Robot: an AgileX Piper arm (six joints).
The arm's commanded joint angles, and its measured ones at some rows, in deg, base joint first. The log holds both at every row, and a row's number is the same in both.
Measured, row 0:
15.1 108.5 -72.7 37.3 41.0 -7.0
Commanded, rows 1 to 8:
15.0 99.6 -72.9 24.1 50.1 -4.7
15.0 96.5 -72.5 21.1 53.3 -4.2
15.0 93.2 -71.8 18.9 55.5 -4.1
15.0 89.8 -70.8 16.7 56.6 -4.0
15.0 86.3 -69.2 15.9 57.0 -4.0
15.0 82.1 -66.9 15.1 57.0 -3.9
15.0 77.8 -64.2 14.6 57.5 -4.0
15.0 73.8 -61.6 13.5 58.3 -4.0
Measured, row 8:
15.1 79.0 -65.1 15.0 56.6 -4.1
